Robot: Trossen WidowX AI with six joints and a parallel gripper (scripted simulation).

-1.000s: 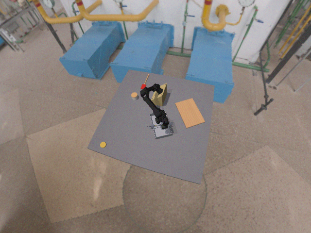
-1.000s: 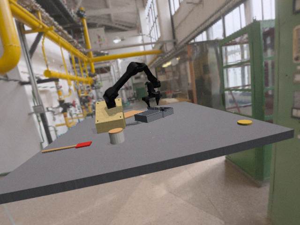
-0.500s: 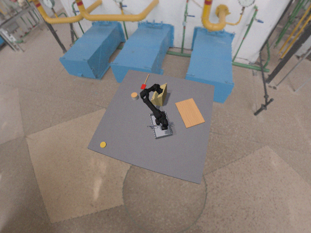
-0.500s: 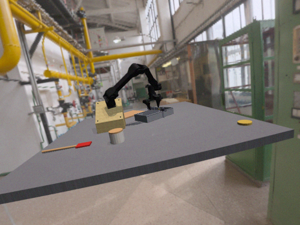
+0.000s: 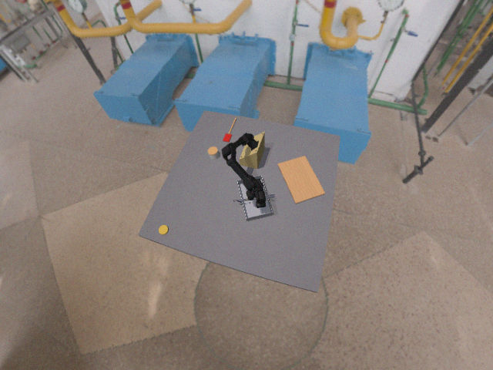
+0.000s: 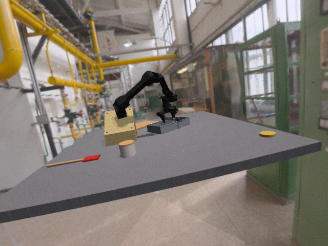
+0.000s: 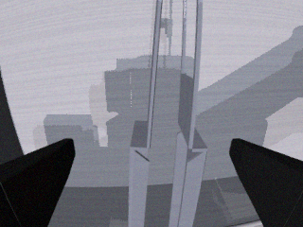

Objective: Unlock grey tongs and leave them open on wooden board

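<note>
Now: gripper tip 20 mm past the roasting tin, 40 mm to the left of it and 10 mm above it. Round my gripper tip: wooden board (250 mm behind, 280 mm to the left, 30 mm below).
</note>
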